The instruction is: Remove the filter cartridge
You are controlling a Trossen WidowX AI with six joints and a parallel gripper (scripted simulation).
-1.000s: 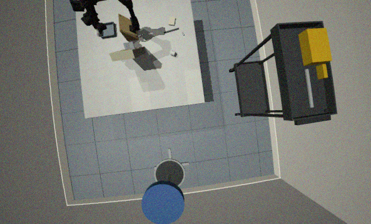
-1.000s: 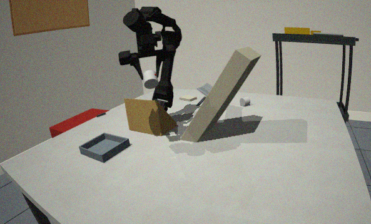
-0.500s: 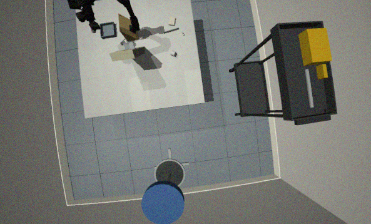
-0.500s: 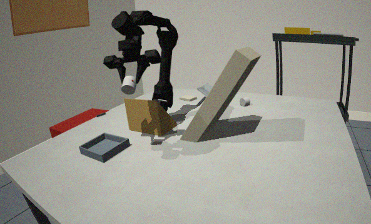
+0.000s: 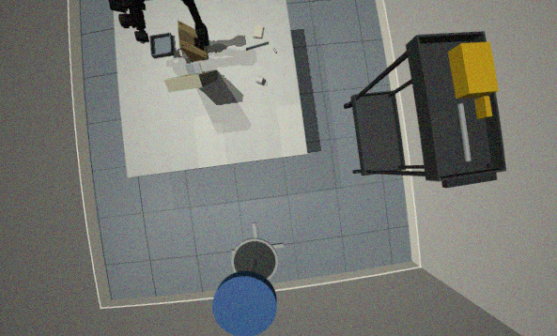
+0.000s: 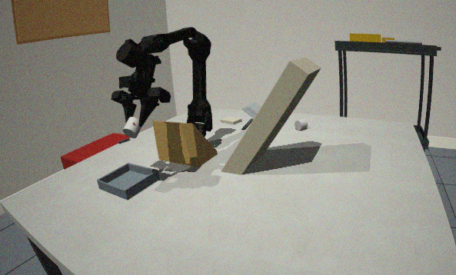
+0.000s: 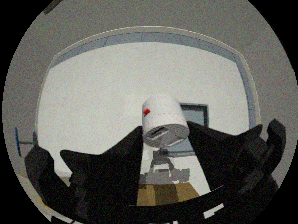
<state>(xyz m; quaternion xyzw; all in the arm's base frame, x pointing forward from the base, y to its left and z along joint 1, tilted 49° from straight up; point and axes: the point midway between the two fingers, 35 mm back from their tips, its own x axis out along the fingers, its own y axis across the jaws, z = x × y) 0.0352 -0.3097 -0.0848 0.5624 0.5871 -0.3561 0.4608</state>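
Right now my gripper tip is 19 cm above the grey tray and 9 cm past it. From my gripper tip the other things lie so: flat beige tile (70 cm to the left, 19 cm below, 12 cm behind); white filter cartridge (right at my gripper tip); beige service panel (29 cm to the left, 28 cm ahead, 3 cm below).
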